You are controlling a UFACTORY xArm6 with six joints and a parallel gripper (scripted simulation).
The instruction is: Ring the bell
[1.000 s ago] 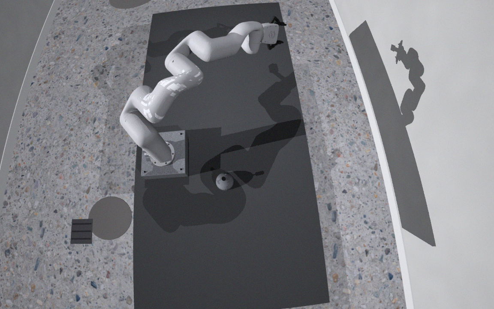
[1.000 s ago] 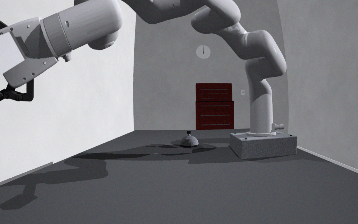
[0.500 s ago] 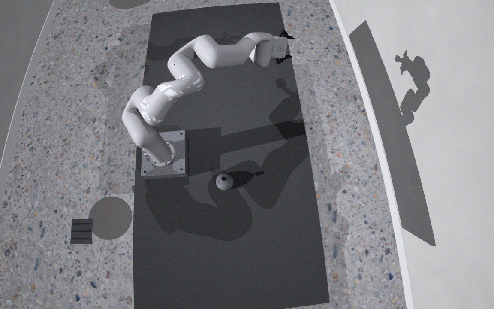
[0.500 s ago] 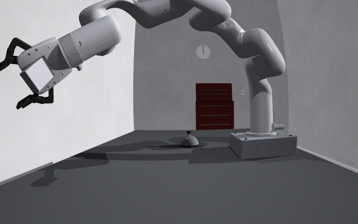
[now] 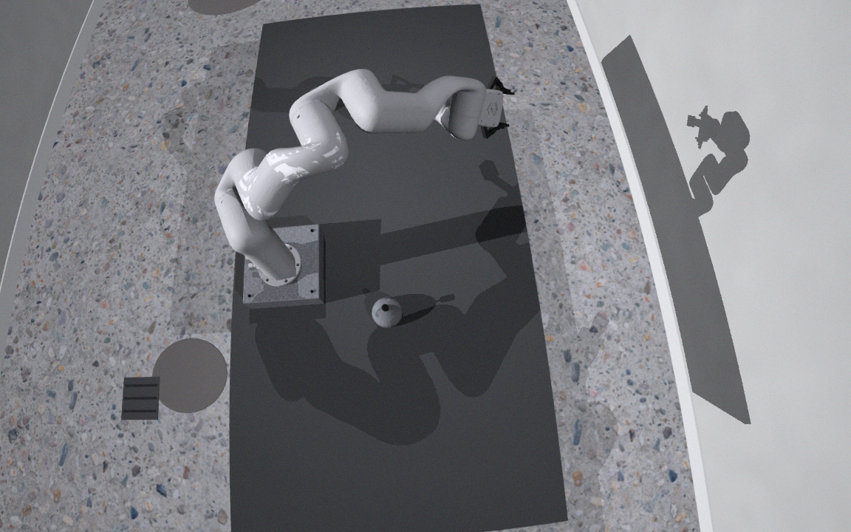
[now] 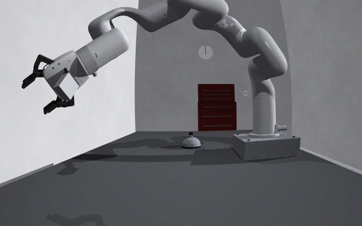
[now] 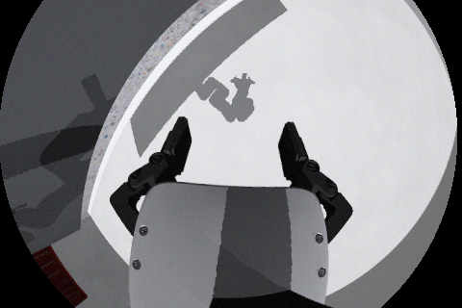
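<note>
The dark button is 55 cm to the right of my hand, 31 cm behind it and 16 cm below it. From my hand the other things lie so: bell 55 cm to the right, 31 cm behind, 17 cm below.
</note>
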